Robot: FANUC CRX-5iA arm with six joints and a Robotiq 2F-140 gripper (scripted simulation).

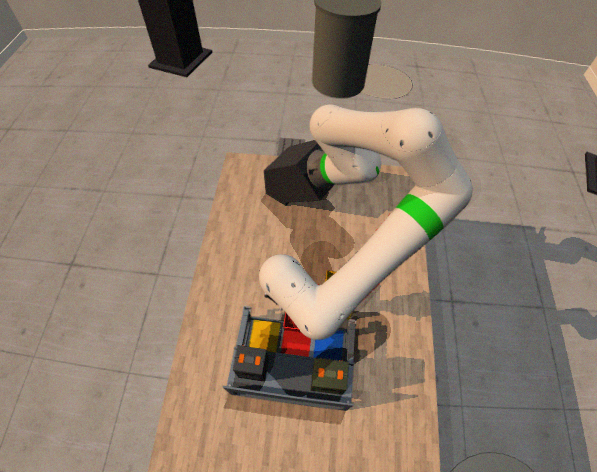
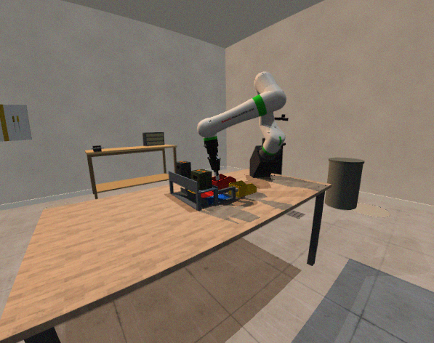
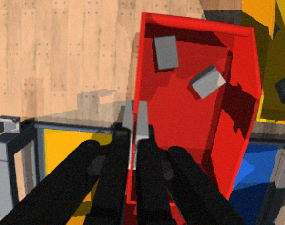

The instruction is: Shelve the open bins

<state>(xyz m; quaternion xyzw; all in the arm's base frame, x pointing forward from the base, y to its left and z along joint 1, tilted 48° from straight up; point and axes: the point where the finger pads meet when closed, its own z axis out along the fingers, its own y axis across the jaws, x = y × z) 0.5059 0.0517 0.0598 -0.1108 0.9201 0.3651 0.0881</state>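
Right now the red bin is 40 mm to the left of my hand, 40 mm below it and 20 mm behind it. Also, from my hand: yellow bin: 140 mm to the left, 140 mm behind, 70 mm below; red mark: 110 mm ahead, 100 mm below, 80 mm to the left; yellow mark: 140 mm ahead, 100 mm below, 30 mm to the right.
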